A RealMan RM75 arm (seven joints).
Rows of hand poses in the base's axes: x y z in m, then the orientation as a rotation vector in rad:
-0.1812 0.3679 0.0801 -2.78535 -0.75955 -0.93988
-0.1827 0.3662 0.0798 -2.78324 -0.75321 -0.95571
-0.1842 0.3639 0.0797 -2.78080 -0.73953 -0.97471
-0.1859 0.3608 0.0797 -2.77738 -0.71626 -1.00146
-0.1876 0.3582 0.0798 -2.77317 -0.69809 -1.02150
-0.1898 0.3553 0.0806 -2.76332 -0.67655 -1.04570
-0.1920 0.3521 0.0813 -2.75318 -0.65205 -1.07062
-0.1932 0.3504 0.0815 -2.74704 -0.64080 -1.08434
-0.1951 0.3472 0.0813 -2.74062 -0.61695 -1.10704
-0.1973 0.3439 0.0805 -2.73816 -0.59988 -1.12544
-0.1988 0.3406 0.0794 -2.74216 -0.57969 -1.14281
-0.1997 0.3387 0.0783 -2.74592 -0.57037 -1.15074
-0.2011 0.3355 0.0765 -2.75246 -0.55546 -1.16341
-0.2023 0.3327 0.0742 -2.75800 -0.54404 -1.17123
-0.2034 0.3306 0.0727 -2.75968 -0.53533 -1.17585
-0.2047 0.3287 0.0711 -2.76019 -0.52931 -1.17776
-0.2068 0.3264 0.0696 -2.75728 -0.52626 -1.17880
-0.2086 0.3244 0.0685 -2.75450 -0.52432 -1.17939
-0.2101 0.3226 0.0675 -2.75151 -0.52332 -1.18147
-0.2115 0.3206 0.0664 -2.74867 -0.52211 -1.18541
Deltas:
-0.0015 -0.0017 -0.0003 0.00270 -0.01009 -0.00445
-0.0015 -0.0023 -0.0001 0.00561 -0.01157 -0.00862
-0.0017 -0.0031 0.0000 0.00930 -0.01600 -0.01435
-0.0017 -0.0026 0.0001 0.00842 -0.01201 -0.01049
-0.0022 -0.0029 0.0008 0.01373 -0.01473 -0.01046
-0.0022 -0.0032 0.0007 0.01479 -0.01511 -0.01217
-0.0012 -0.0017 0.0002 0.00753 -0.00859 -0.00535
-0.0019 -0.0032 -0.0002 0.01132 -0.01367 -0.01342
-0.0022 -0.0033 -0.0008 0.00572 -0.01115 -0.01103
-0.0015 -0.0033 -0.0011 0.00167 -0.00976 -0.01549
-0.0009 -0.0019 -0.0011 -0.00087 -0.00429 -0.00801
-0.0014 -0.0032 -0.0018 -0.00193 -0.00681 -0.01305
-0.0012 -0.0028 -0.0023 -0.00160 -0.00392 -0.00990
-0.0011 -0.0021 -0.0015 0.00114 -0.00235 -0.00616
-0.0013 -0.0019 -0.0016 0.00160 -0.00084 -0.00374
-0.0021 -0.0023 -0.0015 0.00341 -0.00080 -0.00048
-0.0018 -0.0020 -0.0011 0.00295 -0.00056 0.00013
-0.0015 -0.0018 -0.0010 0.00240 -0.00162 0.00045
-0.0014 -0.0020 -0.0011 0.00194 -0.00282 -0.00006

